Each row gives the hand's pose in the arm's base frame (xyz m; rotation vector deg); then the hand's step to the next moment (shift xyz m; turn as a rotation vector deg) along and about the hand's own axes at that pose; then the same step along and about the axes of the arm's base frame.
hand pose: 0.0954 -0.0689 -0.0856 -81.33 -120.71 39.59
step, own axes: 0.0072 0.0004 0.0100 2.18 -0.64 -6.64
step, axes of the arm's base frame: -0.0086 0.0056 -0.0068 3.20 2.70 5.63
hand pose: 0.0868 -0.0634 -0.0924 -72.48 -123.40 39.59
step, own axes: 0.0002 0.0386 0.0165 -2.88 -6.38 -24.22
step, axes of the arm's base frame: 0.0124 0.0141 -0.0375 13.64 -1.53 21.15
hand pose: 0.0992 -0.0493 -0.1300 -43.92 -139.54 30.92
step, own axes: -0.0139 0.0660 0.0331 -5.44 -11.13 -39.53
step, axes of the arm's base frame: 0.0171 0.0346 -0.0644 22.48 -3.49 34.62
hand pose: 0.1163 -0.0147 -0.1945 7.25 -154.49 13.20
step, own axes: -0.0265 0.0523 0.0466 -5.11 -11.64 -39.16
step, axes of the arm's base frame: -0.0016 0.0443 -0.0603 22.10 -4.07 34.50
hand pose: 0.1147 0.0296 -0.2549 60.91 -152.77 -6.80
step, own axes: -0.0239 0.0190 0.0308 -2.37 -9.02 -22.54
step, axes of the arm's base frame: -0.0045 0.0295 -0.0315 13.86 -4.42 19.58
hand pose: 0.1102 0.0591 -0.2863 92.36 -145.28 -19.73
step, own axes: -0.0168 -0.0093 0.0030 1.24 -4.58 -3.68
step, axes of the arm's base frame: 0.0147 0.0118 -0.0049 4.30 -3.46 2.37
